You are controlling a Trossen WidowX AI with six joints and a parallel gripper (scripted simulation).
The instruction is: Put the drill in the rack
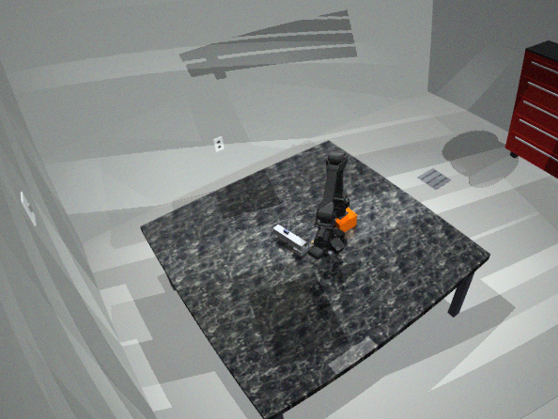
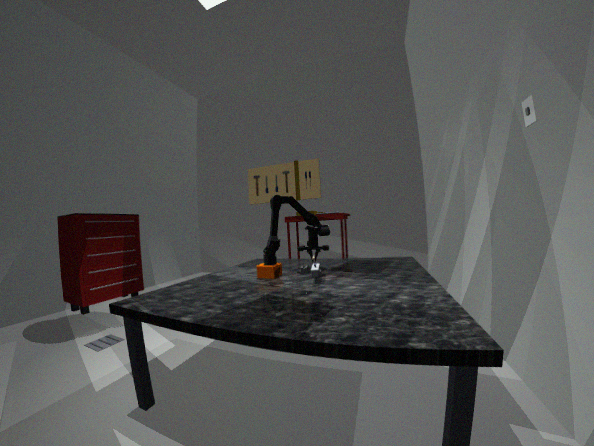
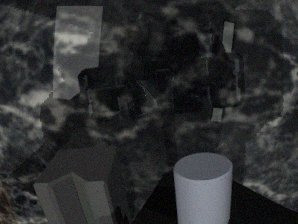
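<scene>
Right now the dark block is 6 cm behind my gripper tip, 4 cm to the right of it and 3 cm below it. From my gripper tip the other things lie so: dark key: 2 cm ahead, 23 cm to the right; then grey metal block: 2 cm ahead, 21 cm to the right, 1 cm below.
</scene>
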